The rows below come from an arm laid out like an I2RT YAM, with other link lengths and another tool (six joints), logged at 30 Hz.
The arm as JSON. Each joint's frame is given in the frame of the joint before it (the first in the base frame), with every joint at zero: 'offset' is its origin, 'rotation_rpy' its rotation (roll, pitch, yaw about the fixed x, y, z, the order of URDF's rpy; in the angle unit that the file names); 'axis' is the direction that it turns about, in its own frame. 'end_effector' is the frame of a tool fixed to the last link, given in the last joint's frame.
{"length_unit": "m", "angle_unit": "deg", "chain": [
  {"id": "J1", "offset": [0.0, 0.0, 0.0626], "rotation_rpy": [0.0, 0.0, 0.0], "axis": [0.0, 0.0, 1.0]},
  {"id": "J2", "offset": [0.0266, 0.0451, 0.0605], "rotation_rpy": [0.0, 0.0, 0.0], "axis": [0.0, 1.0, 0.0]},
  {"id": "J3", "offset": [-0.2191, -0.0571, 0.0], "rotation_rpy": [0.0, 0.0, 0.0], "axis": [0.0, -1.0, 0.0]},
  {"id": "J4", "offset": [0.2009, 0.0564, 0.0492], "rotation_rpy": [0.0, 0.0, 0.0], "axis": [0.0, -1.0, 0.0]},
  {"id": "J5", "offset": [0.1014, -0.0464, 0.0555], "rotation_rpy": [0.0, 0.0, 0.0], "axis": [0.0, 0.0, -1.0]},
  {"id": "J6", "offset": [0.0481, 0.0, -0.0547], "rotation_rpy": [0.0, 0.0, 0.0], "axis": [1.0, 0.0, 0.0]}
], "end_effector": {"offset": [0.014, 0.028, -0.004], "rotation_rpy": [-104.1, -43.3, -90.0]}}
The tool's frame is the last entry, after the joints.
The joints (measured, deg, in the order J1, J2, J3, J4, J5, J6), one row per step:
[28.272, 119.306, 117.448, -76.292, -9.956, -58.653]
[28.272, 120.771, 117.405, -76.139, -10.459, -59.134]
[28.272, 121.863, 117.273, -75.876, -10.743, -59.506]
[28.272, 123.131, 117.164, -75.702, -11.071, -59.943]
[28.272, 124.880, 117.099, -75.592, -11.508, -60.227]
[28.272, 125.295, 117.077, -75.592, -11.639, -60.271]
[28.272, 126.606, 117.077, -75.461, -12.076, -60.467]
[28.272, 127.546, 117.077, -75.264, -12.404, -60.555]
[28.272, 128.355, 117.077, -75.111, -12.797, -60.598]
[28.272, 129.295, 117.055, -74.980, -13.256, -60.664]
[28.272, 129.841, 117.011, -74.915, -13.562, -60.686]
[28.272, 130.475, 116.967, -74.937, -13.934, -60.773]
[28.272, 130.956, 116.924, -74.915, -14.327, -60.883]
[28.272, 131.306, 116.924, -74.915, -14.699, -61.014]
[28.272, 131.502, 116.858, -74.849, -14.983, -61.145]
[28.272, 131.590, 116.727, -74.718, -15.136, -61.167]
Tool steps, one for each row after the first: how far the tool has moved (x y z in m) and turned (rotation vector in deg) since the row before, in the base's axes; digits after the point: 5 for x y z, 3 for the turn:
[0.00157, 0.00119, -0.00816, -0.248, 1.309, 0.562]
[0.00127, 0.00083, -0.00651, -0.232, 0.888, 0.409]
[0.00110, 0.00075, -0.00744, -0.304, 1.109, 0.475]
[0.00111, 0.00096, -0.00997, -0.431, 1.640, 0.333]
[0.00013, 0.00020, -0.00238, -0.092, 0.436, 0.057]
[0.00078, 0.00083, -0.00731, -0.173, 1.201, 0.234]
[0.00072, 0.00072, -0.00527, -0.061, 0.789, 0.112]
[0.00046, 0.00068, -0.00450, 0.036, 0.754, 0.069]
[0.00029, 0.00065, -0.00530, 0.014, 0.934, 0.090]
[0.00001, 0.00035, -0.00316, 0.022, 0.602, 0.035]
[-0.00025, 0.00025, -0.00361, 0.003, 0.773, 0.097]
[-0.00019, 0.00029, -0.00274, 0.119, 0.603, 0.116]
[-0.00015, 0.00028, -0.00185, 0.176, 0.455, 0.133]
[-0.00012, 0.00019, -0.00125, 0.172, 0.277, 0.130]
[-0.00008, 0.00012, -0.00091, 0.096, 0.145, 0.022]

